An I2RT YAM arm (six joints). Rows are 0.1 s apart.
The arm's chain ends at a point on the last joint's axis. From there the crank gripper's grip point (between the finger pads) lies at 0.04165 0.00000 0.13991 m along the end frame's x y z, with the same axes.
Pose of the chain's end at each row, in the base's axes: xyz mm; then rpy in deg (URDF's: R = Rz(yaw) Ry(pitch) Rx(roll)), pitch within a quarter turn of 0, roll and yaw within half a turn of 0:
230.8 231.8 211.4 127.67 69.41 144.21
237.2 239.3 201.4 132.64 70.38 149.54
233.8 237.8 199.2 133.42 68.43 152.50
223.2 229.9 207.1 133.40 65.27 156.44
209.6 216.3 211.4 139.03 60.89 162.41
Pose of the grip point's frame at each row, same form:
348.6 283.4 142.3 127.67 69.41 144.21
354.3 289.9 130.3 132.64 70.38 149.54
346.5 293.7 125.1 133.42 68.43 152.50
327.9 295.1 129.1 133.40 65.27 156.44
306.0 282.0 123.6 139.03 60.89 162.41

